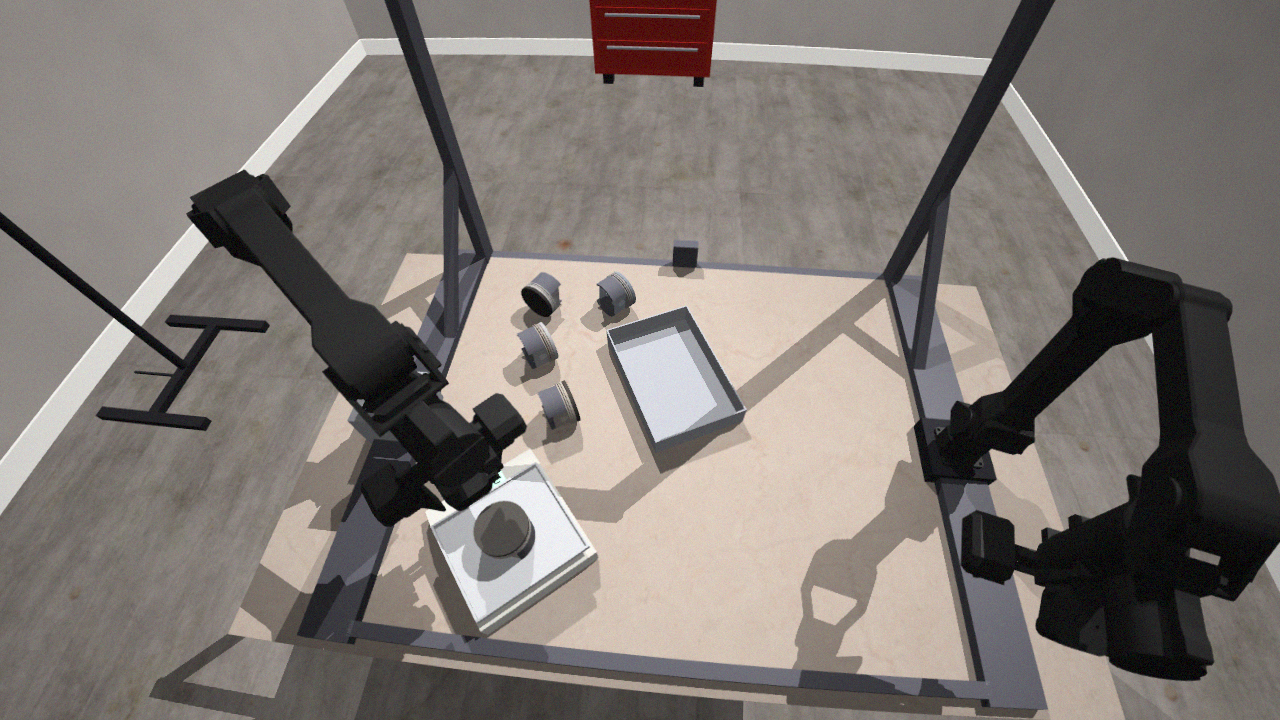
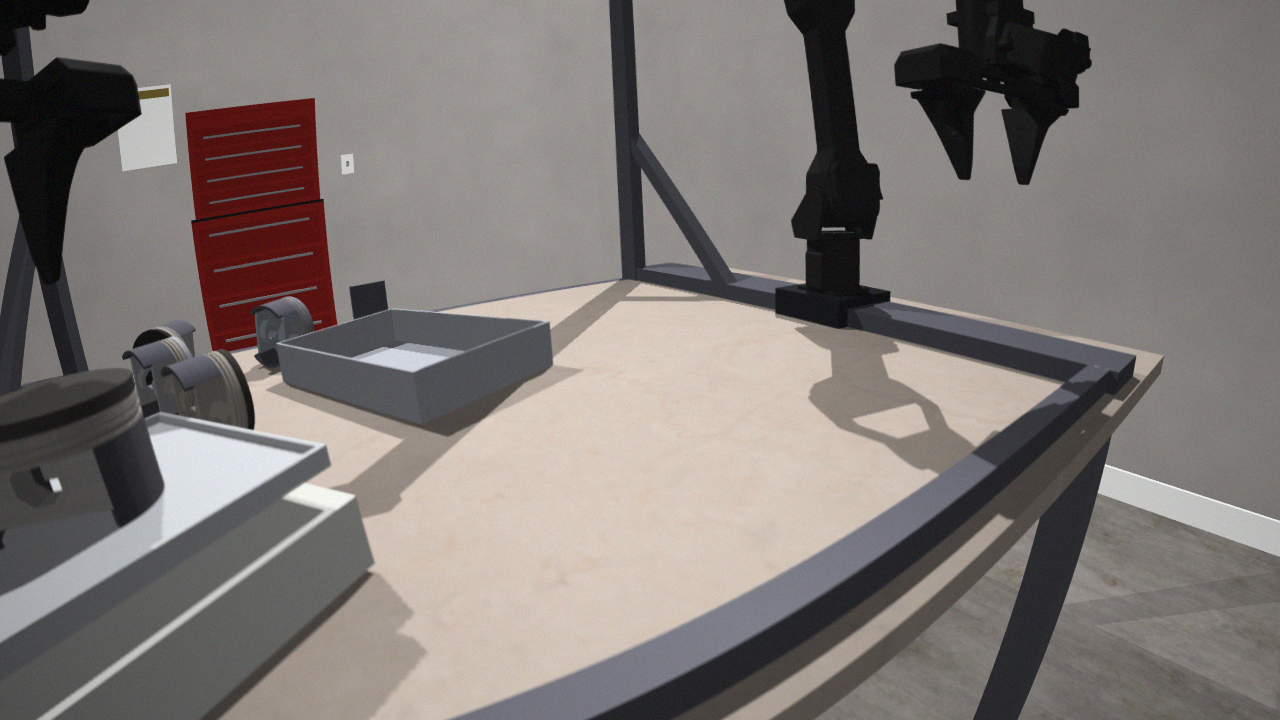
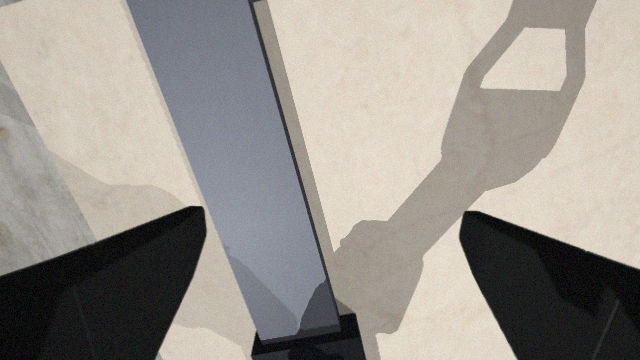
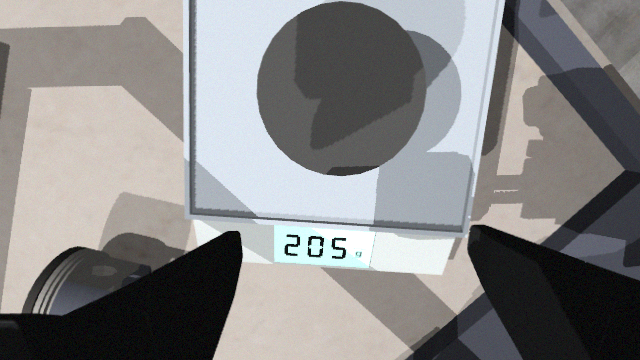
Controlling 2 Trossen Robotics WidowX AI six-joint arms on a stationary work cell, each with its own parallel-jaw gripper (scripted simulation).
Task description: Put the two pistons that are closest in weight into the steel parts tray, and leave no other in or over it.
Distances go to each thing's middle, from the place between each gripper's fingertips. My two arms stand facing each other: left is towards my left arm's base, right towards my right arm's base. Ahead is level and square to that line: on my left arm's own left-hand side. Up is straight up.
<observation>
I see the scale pan (image 1: 487, 584) 4 cm ahead of my right hand (image 1: 471, 488), 4 cm to the left of it and 13 cm below it. Round my right hand: scale (image 2: 189, 638) 3 cm ahead, 3 cm to the left, 15 cm below; then steel parts tray (image 2: 507, 350) 27 cm behind, 25 cm to the left, 17 cm below.
Now: left hand 35 cm past the steel parts tray, 40 cm to the left of it and 19 cm above it. From my left hand the other things lie so: scale pan: 4 cm behind, 61 cm to the right, 15 cm below; scale: 5 cm behind, 62 cm to the right, 16 cm below.
</observation>
